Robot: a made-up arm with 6 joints. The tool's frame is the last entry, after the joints.
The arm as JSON. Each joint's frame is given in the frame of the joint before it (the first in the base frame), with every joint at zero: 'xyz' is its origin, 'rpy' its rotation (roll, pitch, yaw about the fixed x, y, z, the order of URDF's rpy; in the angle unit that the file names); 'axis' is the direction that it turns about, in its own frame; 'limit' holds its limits. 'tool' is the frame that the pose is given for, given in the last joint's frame.
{
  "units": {
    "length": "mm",
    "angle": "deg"
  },
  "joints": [
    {
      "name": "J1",
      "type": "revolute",
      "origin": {
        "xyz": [
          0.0,
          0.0,
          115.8
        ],
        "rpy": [
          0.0,
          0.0,
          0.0
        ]
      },
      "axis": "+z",
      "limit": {
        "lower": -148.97,
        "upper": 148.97
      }
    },
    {
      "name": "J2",
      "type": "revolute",
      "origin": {
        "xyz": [
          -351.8,
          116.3,
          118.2
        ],
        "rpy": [
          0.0,
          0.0,
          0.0
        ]
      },
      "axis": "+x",
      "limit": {
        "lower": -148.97,
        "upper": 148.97
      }
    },
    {
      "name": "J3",
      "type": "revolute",
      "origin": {
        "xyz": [
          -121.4,
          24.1,
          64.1
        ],
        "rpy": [
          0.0,
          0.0,
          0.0
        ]
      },
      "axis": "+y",
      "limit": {
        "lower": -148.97,
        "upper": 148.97
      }
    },
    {
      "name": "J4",
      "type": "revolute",
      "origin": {
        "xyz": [
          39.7,
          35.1,
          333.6
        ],
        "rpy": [
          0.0,
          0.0,
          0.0
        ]
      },
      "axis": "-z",
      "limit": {
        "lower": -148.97,
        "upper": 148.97
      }
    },
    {
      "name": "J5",
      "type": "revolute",
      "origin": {
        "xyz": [
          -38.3,
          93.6,
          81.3
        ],
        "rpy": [
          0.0,
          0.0,
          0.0
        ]
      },
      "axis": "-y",
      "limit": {
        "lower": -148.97,
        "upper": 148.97
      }
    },
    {
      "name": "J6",
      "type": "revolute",
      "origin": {
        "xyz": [
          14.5,
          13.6,
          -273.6
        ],
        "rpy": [
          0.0,
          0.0,
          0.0
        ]
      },
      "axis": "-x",
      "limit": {
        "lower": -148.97,
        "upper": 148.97
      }
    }
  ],
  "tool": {
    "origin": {
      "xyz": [
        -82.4,
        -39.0,
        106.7
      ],
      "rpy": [
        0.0,
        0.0,
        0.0
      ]
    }
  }
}
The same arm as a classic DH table. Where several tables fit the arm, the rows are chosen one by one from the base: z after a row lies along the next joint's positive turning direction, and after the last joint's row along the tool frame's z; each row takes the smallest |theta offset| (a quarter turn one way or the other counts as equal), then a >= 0, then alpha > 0; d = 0 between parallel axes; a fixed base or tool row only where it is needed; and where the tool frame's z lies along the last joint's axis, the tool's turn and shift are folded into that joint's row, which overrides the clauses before.
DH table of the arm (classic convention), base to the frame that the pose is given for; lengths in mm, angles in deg. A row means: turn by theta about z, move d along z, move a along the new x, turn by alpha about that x. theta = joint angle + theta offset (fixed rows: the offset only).
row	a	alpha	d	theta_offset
J1	116.3	90.00	234.0	90.00
J2	64.1	90.00	-473.2	90.00
J3	39.7	-90.00	59.2	90.00
J4	-38.3	-90.00	-414.9	0.00
J5	273.6	90.00	-107.2	-90.00
J6	39.0	-90.00	67.9	90.00
tool (fixed)	0.0	0.00	106.7	90.00
Joint limits (deg, base to tool): -148.97..148.97 -148.97..148.97 -148.97..148.97 -148.97..148.97 -148.97..148.97 -148.97..148.97

